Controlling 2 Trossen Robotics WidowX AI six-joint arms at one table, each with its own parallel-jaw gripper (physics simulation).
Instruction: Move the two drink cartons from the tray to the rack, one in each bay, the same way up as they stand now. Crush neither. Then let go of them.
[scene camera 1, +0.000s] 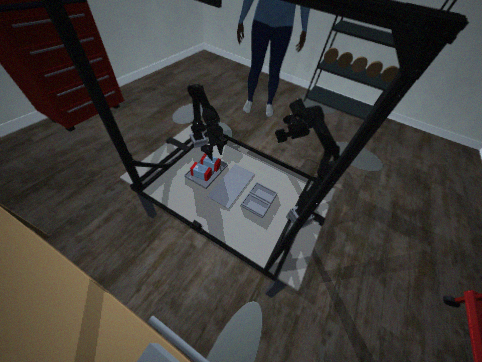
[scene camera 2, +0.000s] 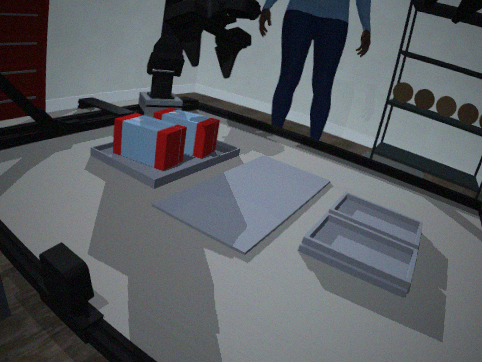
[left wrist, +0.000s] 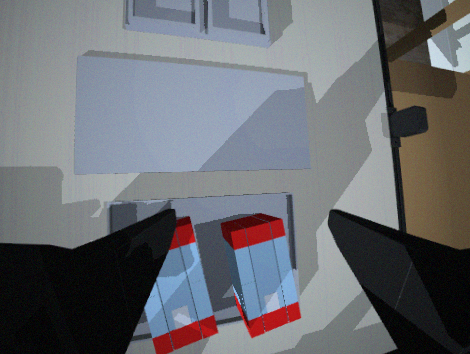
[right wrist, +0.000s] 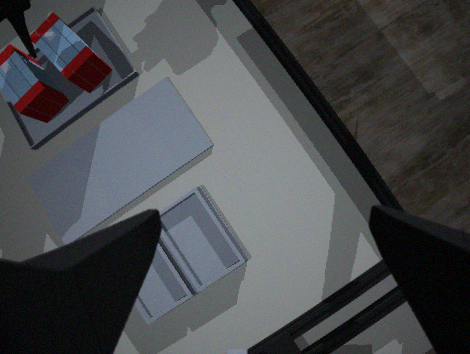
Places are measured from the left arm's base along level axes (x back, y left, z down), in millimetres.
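Pixels of known places: left gripper, fingertip midpoint: (scene camera 1: 216, 157) (scene camera 2: 211, 72) (left wrist: 252, 216) (right wrist: 2, 71); right gripper, fingertip midpoint: (scene camera 1: 285, 140) (scene camera 2: 440, 15) (right wrist: 264, 218); left arm's base at its link origin: (scene camera 1: 198, 136) (scene camera 2: 160, 96).
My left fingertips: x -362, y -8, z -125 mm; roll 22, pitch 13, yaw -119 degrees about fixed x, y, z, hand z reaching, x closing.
Observation:
For each thing: its middle in the pictures, then the offset to it from my left fingertips. "*": a spot on its surface instead.
- tray at the middle of its body: (left wrist: 211, 260) (scene camera 2: 168, 151) (right wrist: 63, 76) (scene camera 1: 206, 170) dx +70, dy -39, dz +172 mm
- front carton at the middle of its body: (left wrist: 257, 266) (scene camera 2: 148, 140) (right wrist: 28, 85) (scene camera 1: 201, 171) dx +45, dy -87, dz +140 mm
- rear carton at the middle of its body: (left wrist: 175, 275) (scene camera 2: 184, 131) (right wrist: 71, 54) (scene camera 1: 210, 162) dx +97, dy +0, dz +140 mm
- rack at the middle of its body: (scene camera 2: 370, 234) (right wrist: 172, 255) (scene camera 1: 259, 198) dx -277, dy +180, dz +170 mm
- dark block at a spot on its surface: (scene camera 2: 65, 275) * dx -324, dy -241, dz +128 mm
Two light-blue cartons with red ends lie side by side on the tray (scene camera 1: 206, 186) (scene camera 2: 155, 182) (right wrist: 85, 111): the front carton (scene camera 1: 201, 172) (scene camera 2: 141, 141) (left wrist: 266, 277) (right wrist: 24, 80) and the rear carton (scene camera 1: 210, 163) (left wrist: 182, 272) (right wrist: 62, 47). My left gripper (scene camera 1: 216, 156) (scene camera 2: 210, 71) (left wrist: 252, 216) is open and empty above the cartons; in the left wrist view one finger covers part of the rear carton. The rack (scene camera 2: 374, 231) (left wrist: 200, 34) (right wrist: 179, 262) has two empty bays. My right gripper (scene camera 1: 281, 135) (right wrist: 264, 218) is open and empty, high above the table on the rack's side.
A thin flat grey plate (scene camera 1: 232, 186) (scene camera 2: 250, 200) (left wrist: 190, 115) (right wrist: 125, 155) lies between the tray and the rack. A black frame runs around the table, with a dark block (scene camera 2: 65, 275) (left wrist: 410, 121) at its front edge. A person stands behind the table.

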